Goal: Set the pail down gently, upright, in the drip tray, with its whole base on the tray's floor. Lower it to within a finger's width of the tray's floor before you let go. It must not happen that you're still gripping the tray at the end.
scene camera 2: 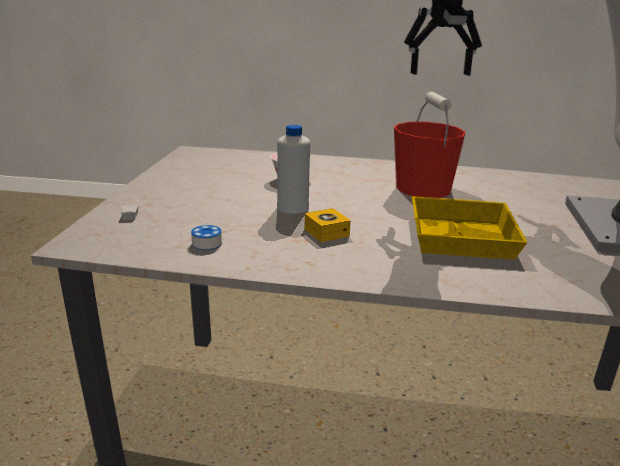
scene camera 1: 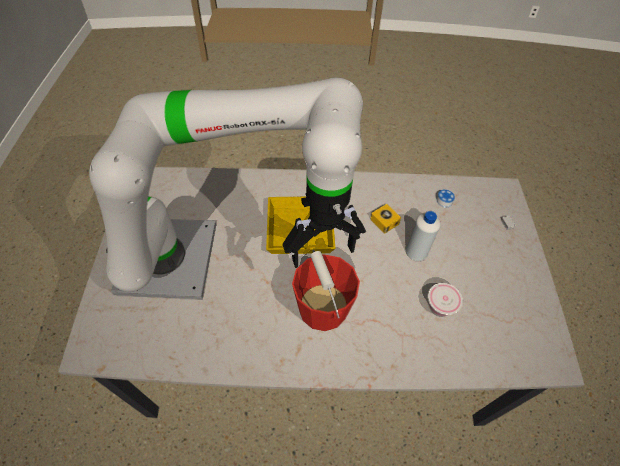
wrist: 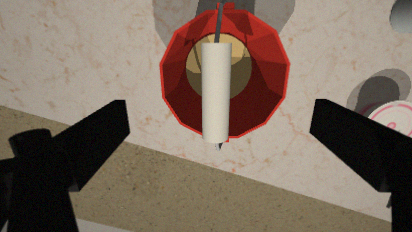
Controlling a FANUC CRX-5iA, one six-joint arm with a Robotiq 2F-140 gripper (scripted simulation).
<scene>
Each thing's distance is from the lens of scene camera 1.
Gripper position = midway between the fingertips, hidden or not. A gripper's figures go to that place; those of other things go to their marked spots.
gripper (scene camera 1: 323,255): 108 cm
red pail (scene camera 1: 312,299): 134 cm
pink-rimmed round dish (scene camera 1: 445,299): 137 cm
drip tray (scene camera 1: 282,211): 156 cm
The marked spots on the drip tray and the red pail are 38 cm apart.
</scene>
